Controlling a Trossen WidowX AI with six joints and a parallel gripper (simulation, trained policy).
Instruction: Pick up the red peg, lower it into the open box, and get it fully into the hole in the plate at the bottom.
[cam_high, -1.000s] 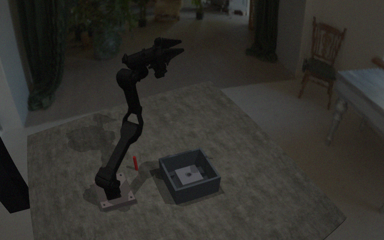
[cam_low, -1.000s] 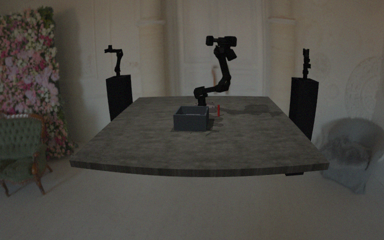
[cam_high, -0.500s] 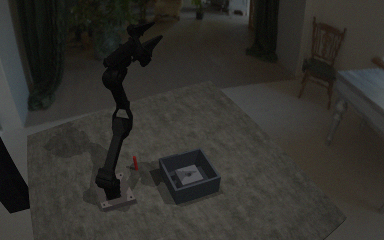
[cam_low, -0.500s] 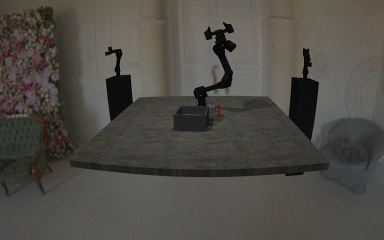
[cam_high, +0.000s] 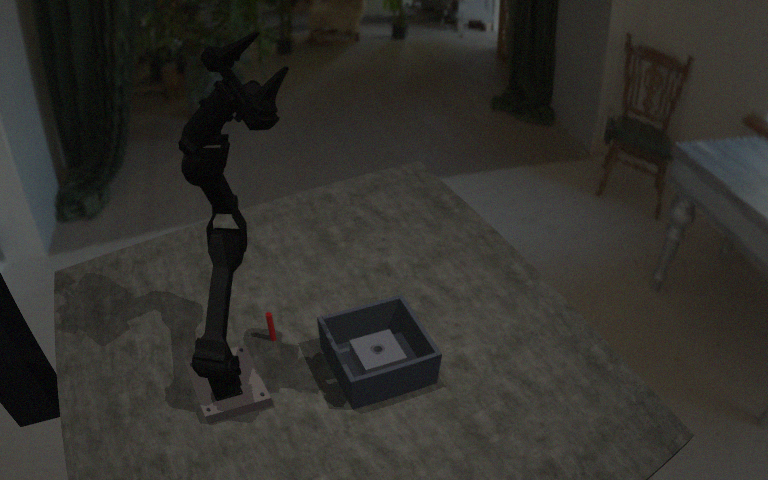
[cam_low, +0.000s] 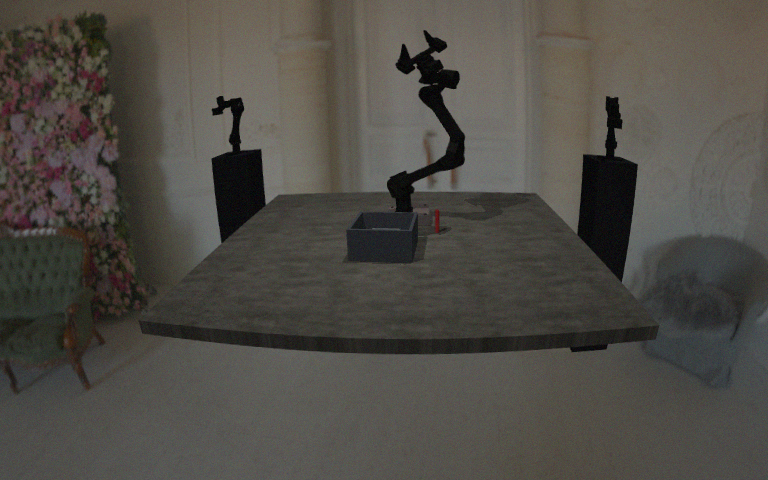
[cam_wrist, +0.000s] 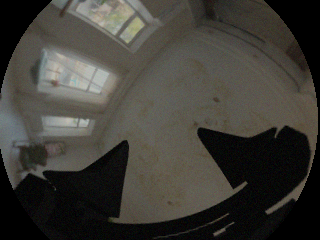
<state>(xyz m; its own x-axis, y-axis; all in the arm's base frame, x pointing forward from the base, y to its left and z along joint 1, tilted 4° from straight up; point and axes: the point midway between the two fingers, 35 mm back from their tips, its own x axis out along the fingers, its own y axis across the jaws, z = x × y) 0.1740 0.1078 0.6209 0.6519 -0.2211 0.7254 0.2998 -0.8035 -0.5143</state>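
My gripper tip is 64 cm above the red peg, 6 cm to the right of it and 4 cm past it. The rest, counted from my gripper tip: box (66 cm below, 14 cm ahead, 10 cm to the right); plate (64 cm below, 14 cm ahead, 10 cm to the right).
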